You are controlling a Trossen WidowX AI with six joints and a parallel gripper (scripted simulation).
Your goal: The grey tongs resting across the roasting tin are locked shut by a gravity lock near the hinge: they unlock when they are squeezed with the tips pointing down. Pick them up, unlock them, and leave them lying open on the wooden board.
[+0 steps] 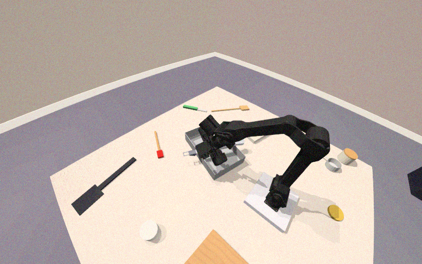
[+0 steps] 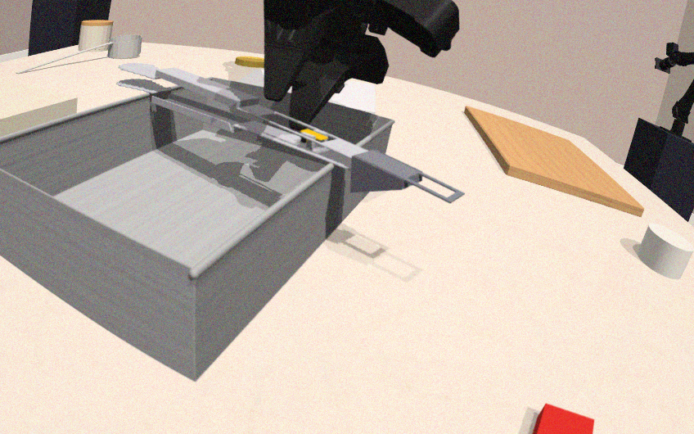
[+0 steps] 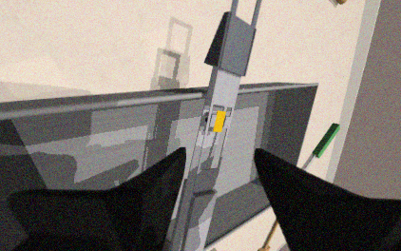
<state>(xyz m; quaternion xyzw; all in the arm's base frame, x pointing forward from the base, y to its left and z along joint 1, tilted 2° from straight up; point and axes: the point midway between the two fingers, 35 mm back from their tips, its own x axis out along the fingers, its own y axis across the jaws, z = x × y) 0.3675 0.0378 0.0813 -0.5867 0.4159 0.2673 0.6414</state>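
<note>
Right now the yellow lock piece is 10 mm ahead of my gripper tip, 20 mm to the left of it and 10 mm below it. Round my gripper tip: grey roasting tin: 50 mm to the right, 50 mm below; then red-headed spatula: 220 mm ahead, 160 mm to the left, 70 mm below; then pale block: 90 mm behind, 380 mm to the right, 60 mm below.
</note>
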